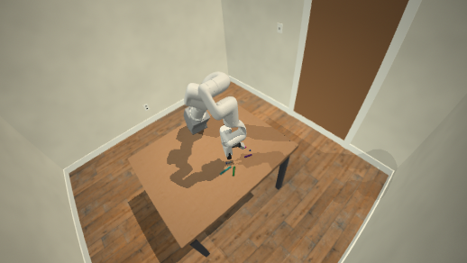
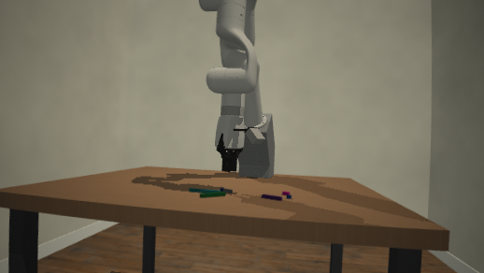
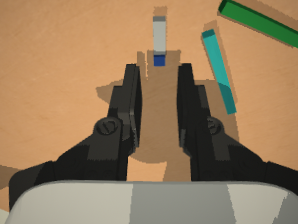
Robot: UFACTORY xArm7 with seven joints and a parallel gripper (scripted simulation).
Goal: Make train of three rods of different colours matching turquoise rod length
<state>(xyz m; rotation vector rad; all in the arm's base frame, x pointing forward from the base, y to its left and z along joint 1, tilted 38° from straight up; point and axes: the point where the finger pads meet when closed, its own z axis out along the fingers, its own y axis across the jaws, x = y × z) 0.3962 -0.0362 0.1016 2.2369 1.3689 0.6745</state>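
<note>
My gripper is now 140 mm to the right of the purple rod, 80 mm above it and 60 mm short of it. The rest, counted from my hand: green rod: 80 mm below, 80 mm ahead, 30 mm to the right; small grey rod: 80 mm below; turquoise rod: 80 mm below, 70 mm to the right, 30 mm ahead.
</note>
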